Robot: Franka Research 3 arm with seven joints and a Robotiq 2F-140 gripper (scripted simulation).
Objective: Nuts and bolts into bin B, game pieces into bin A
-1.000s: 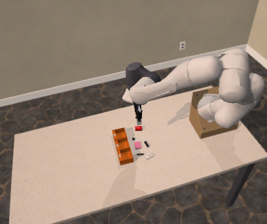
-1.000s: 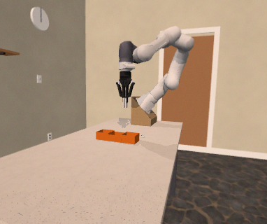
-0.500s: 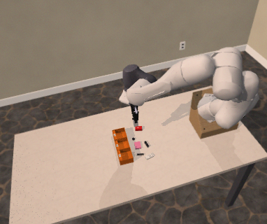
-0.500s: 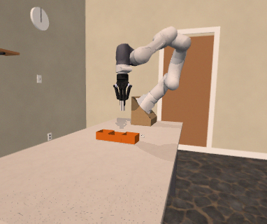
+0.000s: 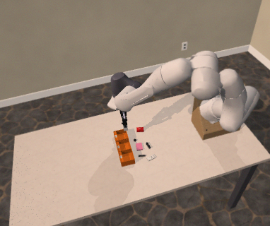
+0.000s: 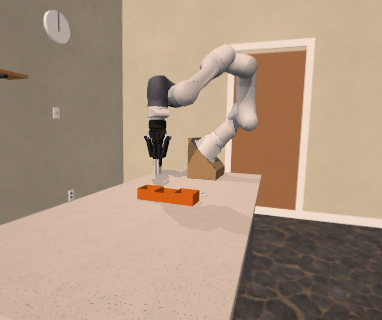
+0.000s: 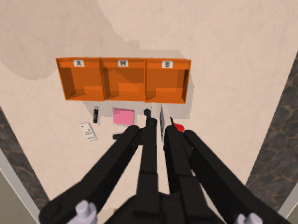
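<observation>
My gripper is now 3 cm short of the orange bin, 7 cm to the right of it and 11 cm above it. Also, from my hand: pink square 6 cm behind, 8 cm to the left, 13 cm below; then black nut 5 cm behind, 2 cm to the left, 13 cm below; then red piece 11 cm behind, 5 cm to the right, 13 cm below.
</observation>
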